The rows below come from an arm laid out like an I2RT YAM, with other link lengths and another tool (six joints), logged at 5 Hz.
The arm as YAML. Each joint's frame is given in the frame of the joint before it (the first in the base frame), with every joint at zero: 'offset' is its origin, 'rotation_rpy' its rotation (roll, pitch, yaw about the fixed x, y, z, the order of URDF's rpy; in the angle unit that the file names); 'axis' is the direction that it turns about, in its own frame. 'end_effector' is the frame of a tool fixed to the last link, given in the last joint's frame.
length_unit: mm
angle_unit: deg
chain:
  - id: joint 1
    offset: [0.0, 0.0, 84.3]
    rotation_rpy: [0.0, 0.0, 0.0]
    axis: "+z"
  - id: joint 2
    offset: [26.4, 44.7, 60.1]
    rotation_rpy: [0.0, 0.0, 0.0]
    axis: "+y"
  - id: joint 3
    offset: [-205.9, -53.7, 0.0]
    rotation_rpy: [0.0, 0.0, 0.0]
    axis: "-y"
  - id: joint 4
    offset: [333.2, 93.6, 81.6]
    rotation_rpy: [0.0, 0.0, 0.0]
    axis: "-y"
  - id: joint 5
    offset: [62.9, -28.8, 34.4]
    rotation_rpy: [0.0, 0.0, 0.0]
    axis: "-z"
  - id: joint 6
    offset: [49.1, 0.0, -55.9]
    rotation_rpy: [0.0, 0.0, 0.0]
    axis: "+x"
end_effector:
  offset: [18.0, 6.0, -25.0]
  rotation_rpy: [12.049, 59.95, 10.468]
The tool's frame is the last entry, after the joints.
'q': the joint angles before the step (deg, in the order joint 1, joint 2, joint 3, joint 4, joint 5, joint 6). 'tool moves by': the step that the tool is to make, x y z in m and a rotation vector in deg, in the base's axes. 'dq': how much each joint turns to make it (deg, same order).
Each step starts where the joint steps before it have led.
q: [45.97 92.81 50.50 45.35 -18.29 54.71]
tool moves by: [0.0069 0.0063 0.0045 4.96 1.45 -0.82]
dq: [-0.01 2.87 1.89 4.95 1.20 4.62]
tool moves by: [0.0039 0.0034 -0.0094 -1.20 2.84 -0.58]
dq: [0.02 2.13 1.41 -1.77 0.71 1.19]
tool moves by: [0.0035 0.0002 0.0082 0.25 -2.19 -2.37]
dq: [0.01 -0.78 0.31 0.17 2.25 -1.67]
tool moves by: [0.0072 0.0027 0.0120 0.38 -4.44 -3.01]
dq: [-0.01 0.05 1.47 1.19 2.62 -3.36]
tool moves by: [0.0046 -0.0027 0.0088 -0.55 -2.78 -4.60]
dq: [-0.02 -1.46 -0.18 -0.24 4.16 -3.10]
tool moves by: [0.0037 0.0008 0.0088 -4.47 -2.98 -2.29]
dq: [0.09 -1.23 1.46 -4.47 1.58 -5.58]
